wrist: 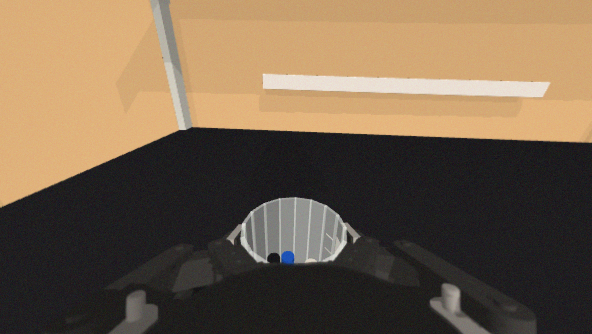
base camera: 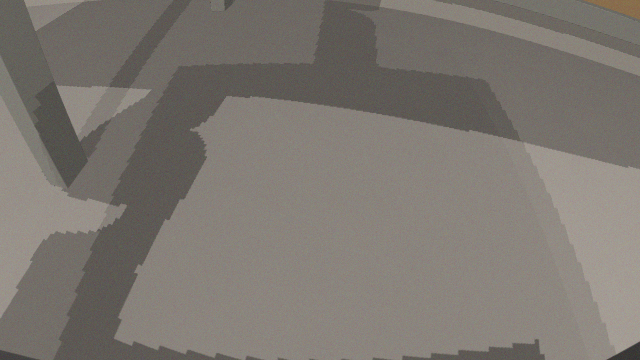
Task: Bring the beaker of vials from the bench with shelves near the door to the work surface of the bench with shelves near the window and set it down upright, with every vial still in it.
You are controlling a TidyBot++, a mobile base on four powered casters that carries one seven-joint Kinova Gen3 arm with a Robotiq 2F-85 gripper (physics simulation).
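The clear beaker (wrist: 295, 220) is between the fingers of my gripper (wrist: 293, 235) in the wrist view, with its rim facing up toward the camera. My gripper is shut on it. Inside the beaker show a black vial cap (wrist: 273, 258), a blue vial cap (wrist: 288, 257) and part of a whitish one (wrist: 311, 260). The lower part of the beaker is hidden by the gripper. The black work surface (wrist: 400, 185) of a bench lies below and behind the beaker. Whether the beaker touches it cannot be told.
A grey upright post (wrist: 172, 75) stands at the back left of the work surface. A white strip (wrist: 400, 86) runs along the tan wall (wrist: 350, 45) behind. In the base camera view, a grey bench leg (base camera: 45, 100) stands at the left on the shadowed floor (base camera: 325, 225).
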